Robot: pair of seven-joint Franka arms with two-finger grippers.
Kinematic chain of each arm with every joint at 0, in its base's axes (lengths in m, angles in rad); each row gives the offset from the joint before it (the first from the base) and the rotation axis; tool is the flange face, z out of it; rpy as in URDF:
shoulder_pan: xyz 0 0 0.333 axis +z
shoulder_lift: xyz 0 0 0 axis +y
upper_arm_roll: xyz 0 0 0.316 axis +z
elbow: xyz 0.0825 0 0 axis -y
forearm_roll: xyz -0.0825 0 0.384 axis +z
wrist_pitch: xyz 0 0 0 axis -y
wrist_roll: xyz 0.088 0 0 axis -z
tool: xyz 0 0 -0.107 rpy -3.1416 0 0
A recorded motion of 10 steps. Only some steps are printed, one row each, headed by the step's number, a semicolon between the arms.
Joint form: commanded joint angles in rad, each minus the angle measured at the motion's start. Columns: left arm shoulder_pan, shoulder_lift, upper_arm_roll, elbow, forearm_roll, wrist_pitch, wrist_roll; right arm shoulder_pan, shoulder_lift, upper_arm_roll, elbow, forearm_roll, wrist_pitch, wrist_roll.
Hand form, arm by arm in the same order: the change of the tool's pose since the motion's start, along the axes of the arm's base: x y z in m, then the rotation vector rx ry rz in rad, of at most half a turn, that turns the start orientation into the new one. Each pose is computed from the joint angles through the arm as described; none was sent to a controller.
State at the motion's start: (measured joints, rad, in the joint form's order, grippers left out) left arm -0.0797 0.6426 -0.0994 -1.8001 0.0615 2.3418 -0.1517; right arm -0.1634 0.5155 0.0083 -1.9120 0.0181 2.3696 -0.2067
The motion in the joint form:
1: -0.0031 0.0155 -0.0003 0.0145 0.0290 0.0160 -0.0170; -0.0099 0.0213 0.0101 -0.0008 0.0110 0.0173 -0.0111
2: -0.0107 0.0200 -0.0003 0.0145 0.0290 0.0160 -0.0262; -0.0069 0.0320 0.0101 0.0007 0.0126 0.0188 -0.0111
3: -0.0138 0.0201 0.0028 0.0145 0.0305 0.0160 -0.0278; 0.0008 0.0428 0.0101 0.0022 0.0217 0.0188 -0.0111
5: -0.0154 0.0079 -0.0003 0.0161 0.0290 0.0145 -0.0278; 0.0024 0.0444 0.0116 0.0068 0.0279 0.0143 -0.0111
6: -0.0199 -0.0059 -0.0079 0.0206 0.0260 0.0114 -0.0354; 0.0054 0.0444 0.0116 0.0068 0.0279 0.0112 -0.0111
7: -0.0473 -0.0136 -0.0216 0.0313 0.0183 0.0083 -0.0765; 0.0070 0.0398 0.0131 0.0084 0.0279 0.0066 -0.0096
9: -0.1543 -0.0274 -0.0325 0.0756 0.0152 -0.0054 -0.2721; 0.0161 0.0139 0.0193 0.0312 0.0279 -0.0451 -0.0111
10: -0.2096 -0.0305 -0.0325 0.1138 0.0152 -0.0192 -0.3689; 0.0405 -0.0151 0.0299 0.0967 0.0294 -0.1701 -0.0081
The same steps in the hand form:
1: 0.0043 -0.0024 -0.0031 0.0151 -0.0189 -0.0075; -0.0009 0.0001 -0.0121 0.0133 0.0025 0.0011
2: 0.0027 -0.0072 -0.0060 0.0162 -0.0145 -0.0060; -0.0013 0.0021 -0.0181 0.0157 0.0099 0.0028
3: 0.0027 -0.0073 -0.0062 0.0192 -0.0149 -0.0062; -0.0014 0.0070 -0.0242 0.0229 0.0183 0.0034
5: 0.0044 -0.0104 0.0023 0.0153 -0.0268 -0.0089; -0.0002 0.0088 -0.0238 0.0279 0.0191 0.0016
6: 0.0062 -0.0181 0.0131 0.0080 -0.0411 -0.0091; -0.0003 0.0108 -0.0240 0.0285 0.0222 0.0046
7: 0.0049 -0.0443 0.0227 -0.0049 -0.0540 0.0002; 0.0006 0.0126 -0.0209 0.0290 0.0206 0.0062
9: -0.0032 -0.1212 0.0494 -0.0164 -0.0930 0.0853; 0.0072 0.0214 0.0002 0.0337 0.0230 0.0241
10: -0.0068 -0.1585 0.0665 -0.0250 -0.1164 0.1297; 0.0194 0.0424 0.0356 0.0461 0.0526 0.0583

